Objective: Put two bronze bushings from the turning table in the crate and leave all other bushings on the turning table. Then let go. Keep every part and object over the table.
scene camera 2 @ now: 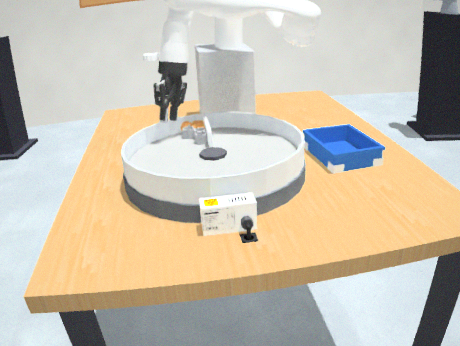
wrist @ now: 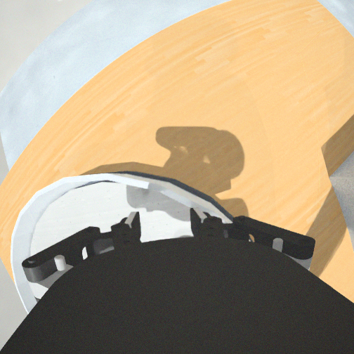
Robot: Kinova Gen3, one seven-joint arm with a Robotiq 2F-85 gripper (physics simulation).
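Pixels of known places: gripper, fingertip midpoint: (scene camera 2: 168,121); arm's base at its link origin: (scene camera 2: 228,46).
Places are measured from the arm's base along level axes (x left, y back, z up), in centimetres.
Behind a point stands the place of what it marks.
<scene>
The turning table (scene camera 2: 160,172) {x -15.5, y -57.8, z -18.9 cm} (wrist: 21,235) is a round, white-walled tray on a dark base. Near its back wall, small bronze bushings (scene camera 2: 192,124) {x -10.3, y -33.5, z -16.3 cm} sit close together, with grey bushings (scene camera 2: 194,134) {x -9.1, y -41.1, z -16.5 cm} just in front of them; they are too small to count surely. The blue crate (scene camera 2: 357,159) {x 30.6, y -49.5, z -21.6 cm} stands to the right, and no bushing shows in the visible part of its inside. My gripper (scene camera 2: 168,119) {x -16.3, y -35.6, z -14.3 cm} (wrist: 165,220) is partly open and empty, pointing down above the back-left wall of the turning table, left of the bushings. In the wrist view my gripper body hides much of the tray.
A curved white bar (scene camera 2: 208,134) {x -5.3, y -45.0, z -15.3 cm} stands in the tray beside the bushings, behind the dark centre disc (scene camera 2: 213,153) {x -4.1, y -50.3, z -18.1 cm}. A white box (scene camera 2: 228,215) {x -0.6, y -74.6, z -20.4 cm} and a small black knob on a stand (scene camera 2: 247,227) {x 2.7, y -76.8, z -21.7 cm} are in front of the tray. The robot's grey pedestal (scene camera 2: 226,80) {x -1.0, y -10.6, z -9.6 cm} is behind it.
</scene>
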